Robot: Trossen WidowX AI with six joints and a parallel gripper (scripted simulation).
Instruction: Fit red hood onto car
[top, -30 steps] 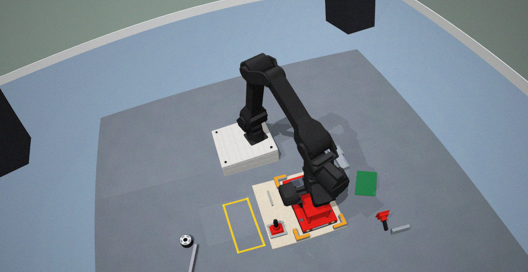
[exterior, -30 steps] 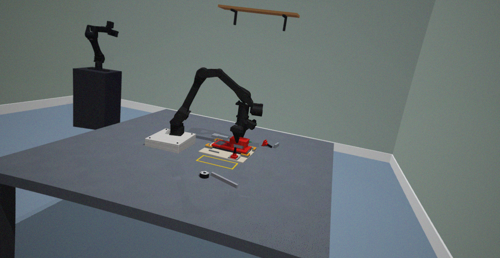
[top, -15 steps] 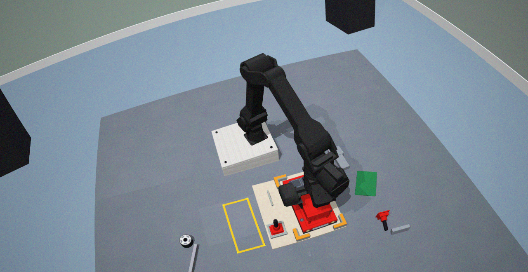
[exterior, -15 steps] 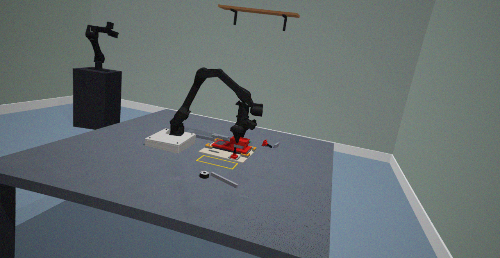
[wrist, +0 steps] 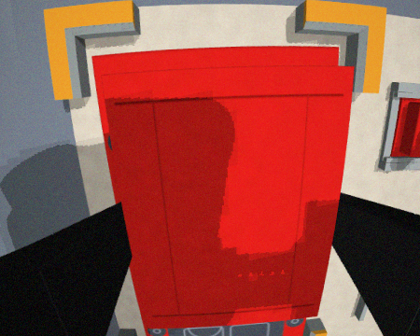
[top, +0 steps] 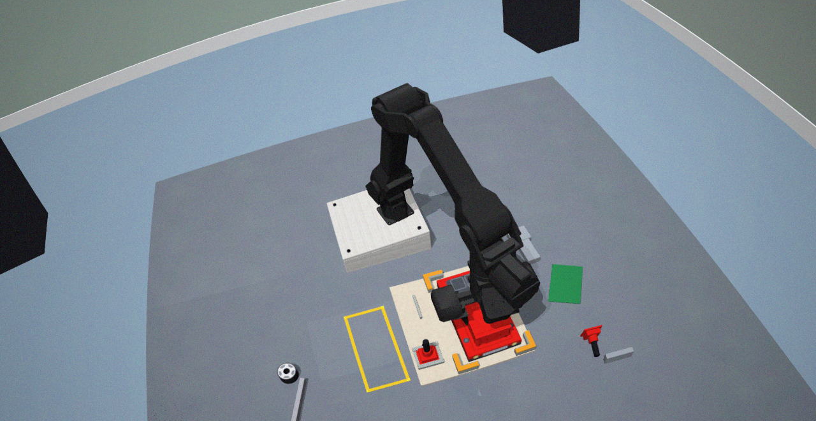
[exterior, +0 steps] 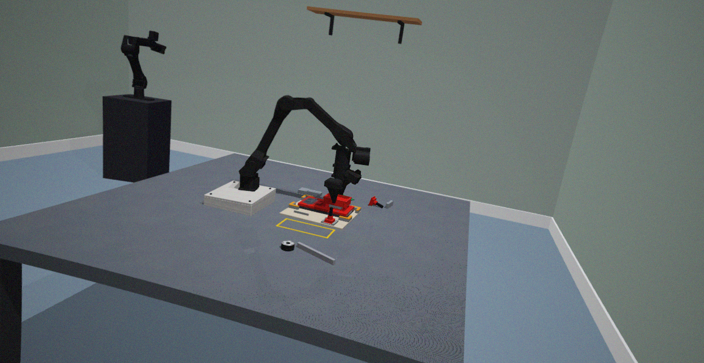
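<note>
Now: gripper tip 10 mm below the red hood. From my gripper tip the other things lie so: grey engine block 30 mm below, 10 mm to the left; then green plate 210 mm to the left, 50 mm below; then wheel 380 mm to the right, 100 mm behind, 40 mm below.
</note>
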